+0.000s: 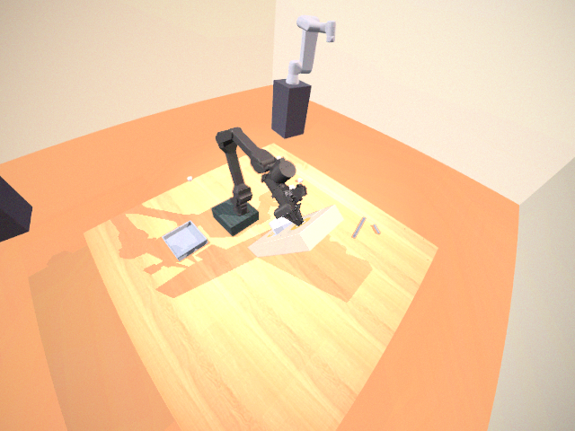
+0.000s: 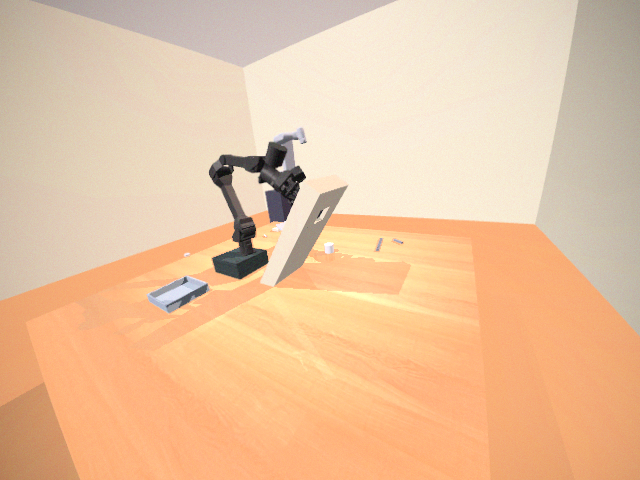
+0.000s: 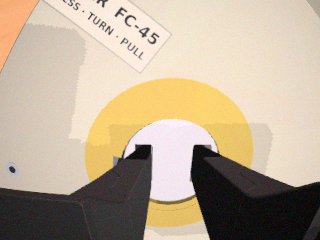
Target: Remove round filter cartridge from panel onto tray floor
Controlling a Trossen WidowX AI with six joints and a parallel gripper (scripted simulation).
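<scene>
The grey-blue tray is 37 cm behind my gripper tip, 36 cm to the right of it and 27 cm below it. Round my gripper tip: round filter cartridge: 1 cm ahead, 1 cm below.
</scene>
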